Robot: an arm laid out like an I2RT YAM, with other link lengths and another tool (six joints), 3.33 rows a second.
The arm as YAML. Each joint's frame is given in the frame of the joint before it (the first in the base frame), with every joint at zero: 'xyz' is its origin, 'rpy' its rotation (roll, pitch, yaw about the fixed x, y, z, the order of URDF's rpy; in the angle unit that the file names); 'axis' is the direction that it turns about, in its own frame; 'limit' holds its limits. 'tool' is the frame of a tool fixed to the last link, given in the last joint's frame.
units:
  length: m
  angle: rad
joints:
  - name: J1
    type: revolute
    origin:
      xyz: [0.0, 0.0, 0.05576]
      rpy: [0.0, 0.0, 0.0]
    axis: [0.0, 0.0, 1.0]
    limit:
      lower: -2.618
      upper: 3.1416
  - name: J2
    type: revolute
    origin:
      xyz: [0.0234, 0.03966, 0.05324]
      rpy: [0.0, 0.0, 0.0]
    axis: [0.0, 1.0, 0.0]
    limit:
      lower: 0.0
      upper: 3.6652
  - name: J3
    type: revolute
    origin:
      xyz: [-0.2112, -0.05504, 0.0]
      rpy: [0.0, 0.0, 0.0]
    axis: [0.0, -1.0, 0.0]
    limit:
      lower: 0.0
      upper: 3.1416
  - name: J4
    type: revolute
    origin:
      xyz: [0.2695, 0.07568, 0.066]
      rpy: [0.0, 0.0, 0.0]
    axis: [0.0, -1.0, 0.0]
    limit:
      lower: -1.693
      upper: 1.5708
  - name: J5
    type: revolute
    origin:
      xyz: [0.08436, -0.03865, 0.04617]
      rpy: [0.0, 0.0, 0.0]
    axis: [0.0, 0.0, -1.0]
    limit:
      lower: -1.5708
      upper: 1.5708
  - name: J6
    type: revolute
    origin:
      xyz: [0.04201, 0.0, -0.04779]
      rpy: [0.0, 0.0, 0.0]
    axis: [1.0, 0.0, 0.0]
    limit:
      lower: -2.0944
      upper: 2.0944
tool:
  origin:
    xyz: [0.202, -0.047, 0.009]
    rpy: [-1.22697, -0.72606, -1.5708]
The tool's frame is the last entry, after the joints.
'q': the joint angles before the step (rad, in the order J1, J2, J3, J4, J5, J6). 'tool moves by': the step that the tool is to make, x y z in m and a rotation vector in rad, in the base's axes. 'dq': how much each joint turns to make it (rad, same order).
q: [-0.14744, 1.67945, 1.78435, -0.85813, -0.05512, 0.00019]
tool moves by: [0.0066, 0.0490, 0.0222, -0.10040, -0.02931, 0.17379]
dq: [0.08660, -0.03366, 0.00044, -0.00166, 0.00038, -0.13046]
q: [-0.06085, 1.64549, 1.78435, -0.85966, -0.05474, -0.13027]
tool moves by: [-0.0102, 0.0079, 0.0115, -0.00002, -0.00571, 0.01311]
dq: [0.01339, -0.03744, 0.00008, -0.03179, 0.00002, 0.00040]
